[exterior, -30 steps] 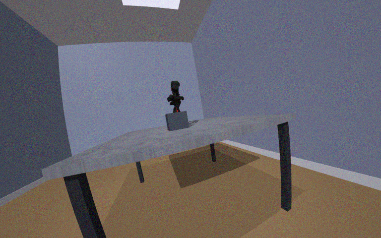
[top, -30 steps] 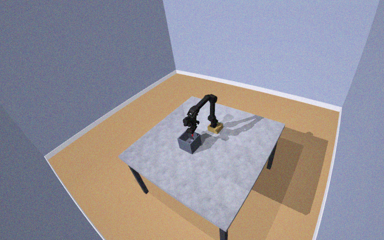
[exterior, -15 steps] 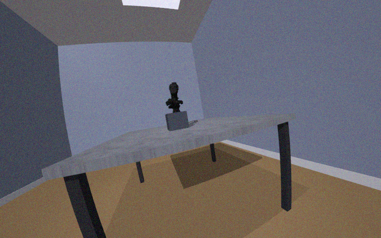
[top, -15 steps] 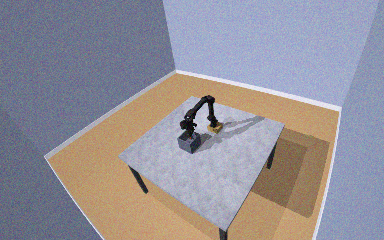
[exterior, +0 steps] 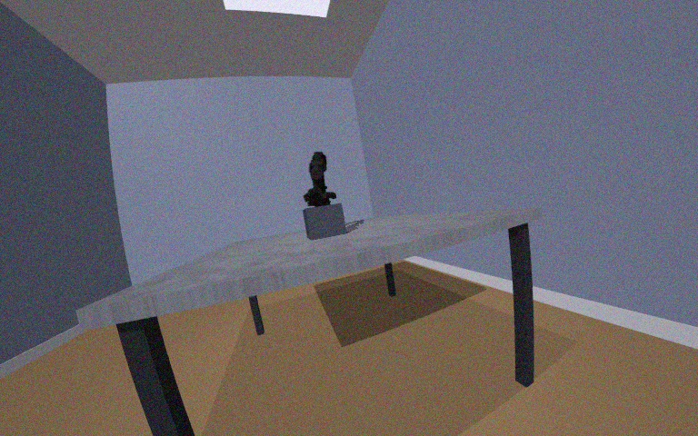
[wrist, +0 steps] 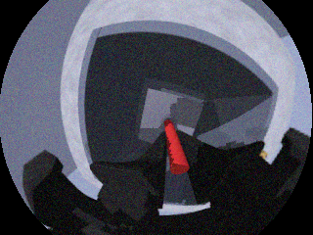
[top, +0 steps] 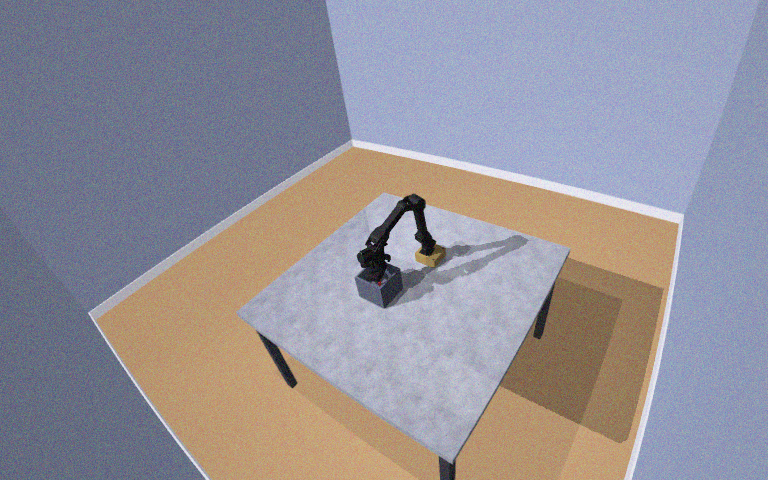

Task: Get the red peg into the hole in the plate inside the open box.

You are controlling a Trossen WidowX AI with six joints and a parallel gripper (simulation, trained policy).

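Now: the red peg 1 cm above my gripper tip. Round my gripper tip: plate 4 cm below.
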